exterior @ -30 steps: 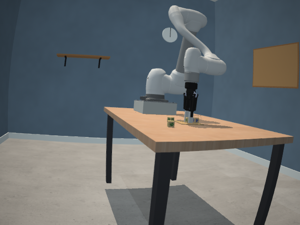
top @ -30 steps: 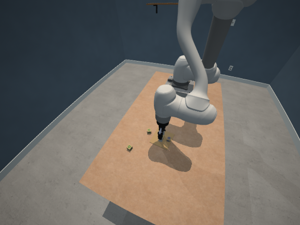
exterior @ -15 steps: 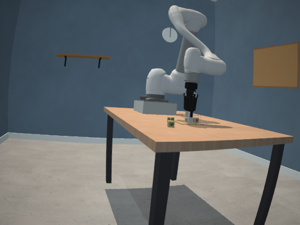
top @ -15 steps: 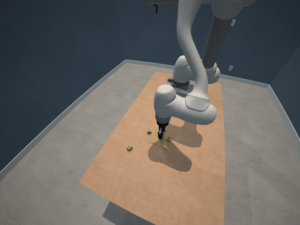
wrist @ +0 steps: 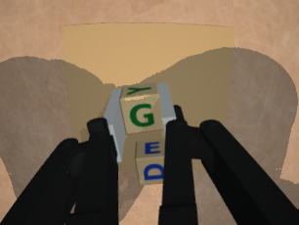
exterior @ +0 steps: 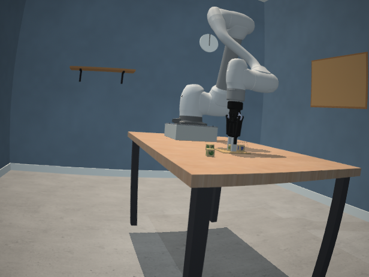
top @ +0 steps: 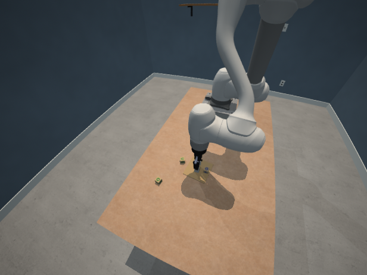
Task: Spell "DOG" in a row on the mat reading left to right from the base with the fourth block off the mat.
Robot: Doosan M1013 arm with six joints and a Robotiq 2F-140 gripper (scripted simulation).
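Right now the tan mat is 1 cm to the left of my hand and 4 cm below it. The rest, counted from my hand: G block 2 cm below; D block 1 cm behind, 5 cm to the left, 2 cm below.
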